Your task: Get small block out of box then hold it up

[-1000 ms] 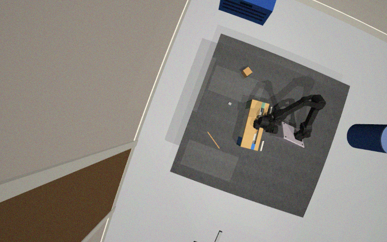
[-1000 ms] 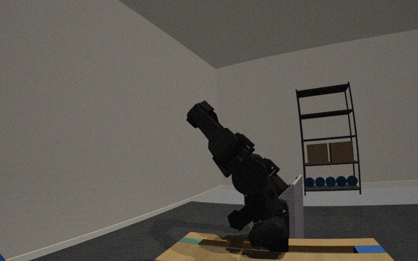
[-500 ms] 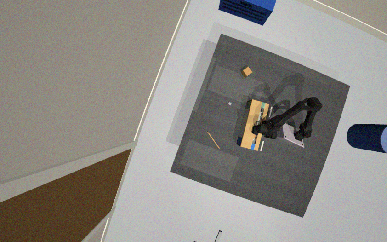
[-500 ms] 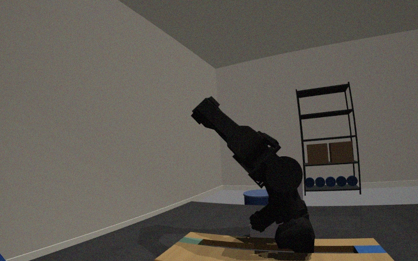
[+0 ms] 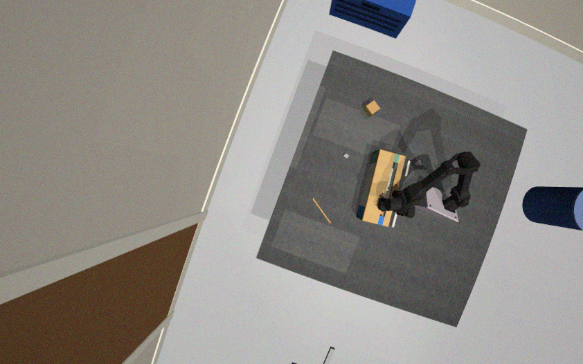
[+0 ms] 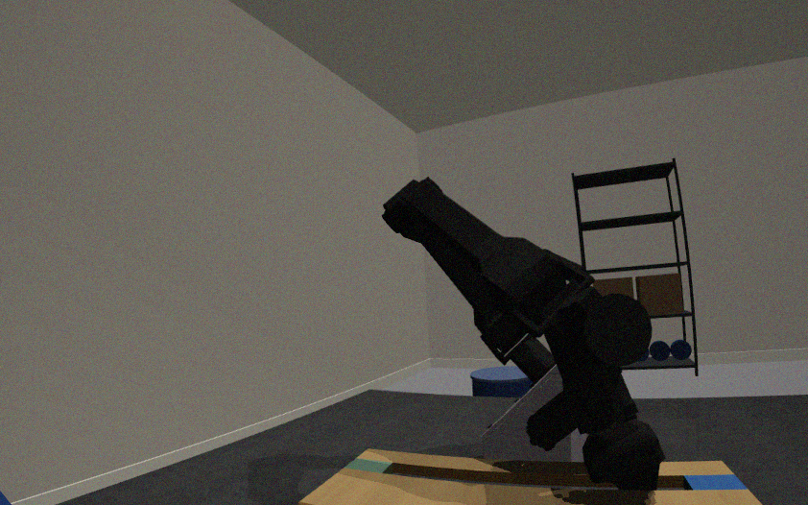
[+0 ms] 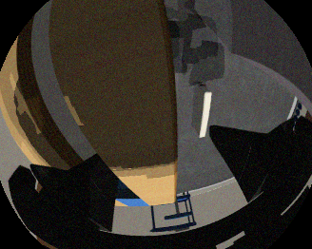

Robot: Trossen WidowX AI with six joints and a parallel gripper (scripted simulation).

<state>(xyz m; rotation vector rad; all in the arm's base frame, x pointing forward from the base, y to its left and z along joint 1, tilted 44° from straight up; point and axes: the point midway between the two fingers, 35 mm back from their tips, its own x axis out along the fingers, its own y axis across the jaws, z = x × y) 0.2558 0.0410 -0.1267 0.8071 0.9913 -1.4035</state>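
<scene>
Right now the brown block is 3 cm to the left of my gripper tip, 3 cm ahead of it and 2 cm below it. Also, from my gripper tip: box (10 cm to the right, 4 cm ahead, 3 cm below); tan cube (51 cm to the right, 27 cm ahead, 6 cm below); thin orange stick (33 cm ahead, 13 cm to the left, 9 cm below).
</scene>
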